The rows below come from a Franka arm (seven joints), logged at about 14 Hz.
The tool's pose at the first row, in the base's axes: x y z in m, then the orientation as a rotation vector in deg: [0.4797, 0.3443, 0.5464, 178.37, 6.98, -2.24]
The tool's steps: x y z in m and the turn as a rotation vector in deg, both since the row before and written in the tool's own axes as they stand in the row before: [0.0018, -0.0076, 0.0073, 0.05, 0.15, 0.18]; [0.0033, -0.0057, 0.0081, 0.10, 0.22, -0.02]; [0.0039, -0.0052, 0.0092, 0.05, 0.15, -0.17]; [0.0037, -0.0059, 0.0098, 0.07, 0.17, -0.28]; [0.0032, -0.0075, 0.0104, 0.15, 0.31, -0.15]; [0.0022, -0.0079, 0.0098, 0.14, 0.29, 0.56]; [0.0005, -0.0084, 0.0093, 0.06, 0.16, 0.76]
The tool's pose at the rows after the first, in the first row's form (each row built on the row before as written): [0.4807, 0.3518, 0.5389, 178.44, 6.70, -2.01]; [0.4834, 0.3575, 0.5306, 178.55, 6.74, -1.67]; [0.4867, 0.3628, 0.5212, 178.60, 7.01, -1.44]; [0.4898, 0.3687, 0.5112, 178.66, 7.45, -1.18]; [0.4922, 0.3762, 0.5006, 178.82, 7.69, -0.71]; [0.4936, 0.3841, 0.4906, 179.01, 6.82, -0.26]; [0.4934, 0.3924, 0.4812, 179.12, 5.64, 0.00]
